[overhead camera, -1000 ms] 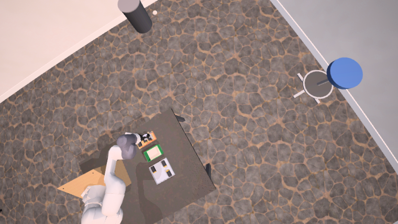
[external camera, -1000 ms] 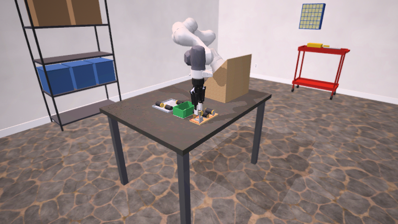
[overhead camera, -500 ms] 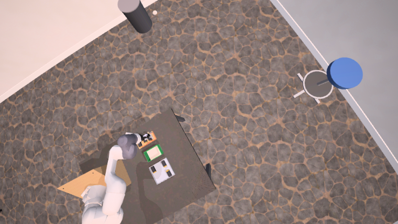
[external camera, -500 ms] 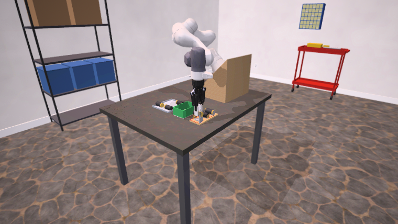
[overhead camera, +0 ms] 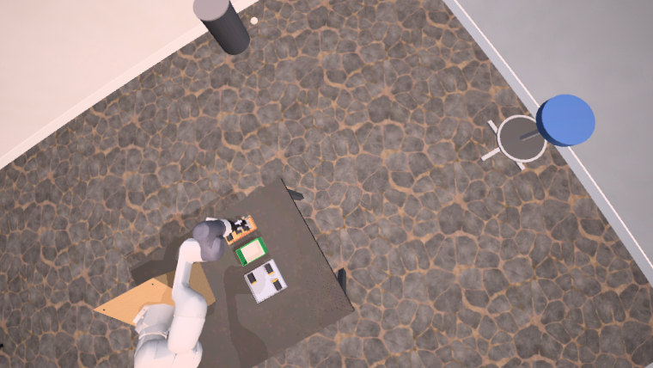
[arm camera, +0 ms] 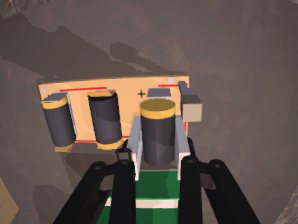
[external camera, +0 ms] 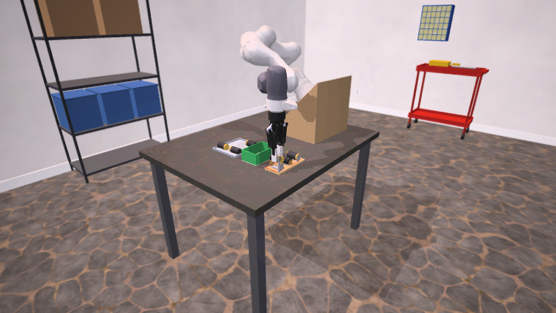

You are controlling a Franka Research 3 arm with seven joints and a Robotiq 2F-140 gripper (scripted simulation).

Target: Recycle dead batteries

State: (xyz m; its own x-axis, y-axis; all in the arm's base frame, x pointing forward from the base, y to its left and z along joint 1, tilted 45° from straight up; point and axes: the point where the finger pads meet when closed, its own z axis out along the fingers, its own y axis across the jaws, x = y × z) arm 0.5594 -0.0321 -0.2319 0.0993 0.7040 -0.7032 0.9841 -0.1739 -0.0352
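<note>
Now: hand 30 mm to the right of the bulb and 30 mm short of it. From my hand the other things lie so: white tray: 330 mm to the right, 100 mm behind, 80 mm below; green recycling box: 150 mm to the right, 70 mm below, 60 mm behind.
</note>
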